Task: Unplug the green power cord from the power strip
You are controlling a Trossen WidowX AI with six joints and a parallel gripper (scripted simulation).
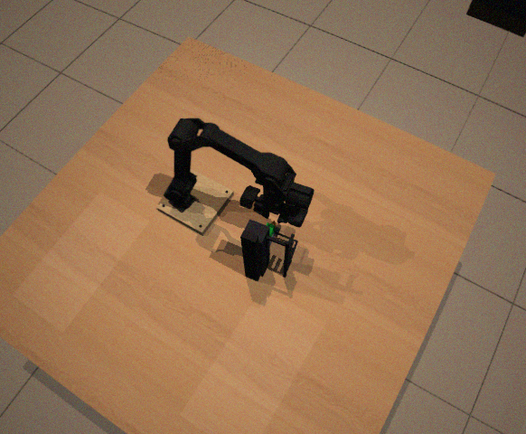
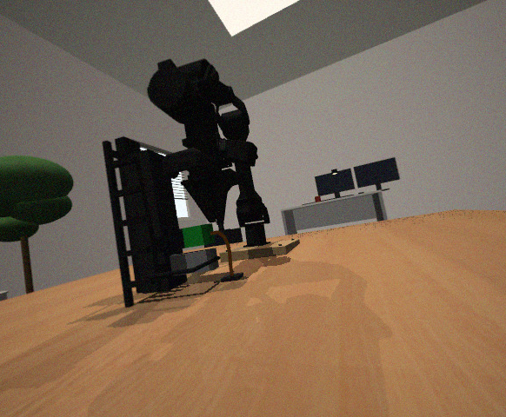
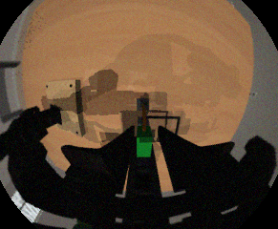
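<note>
My gripper tip is 2 cm short of the green plug, 5 cm to the left of it and 1 cm above it. Round my gripper tip: black upright block 4 cm ahead, 15 cm to the right, 4 cm above.
</note>
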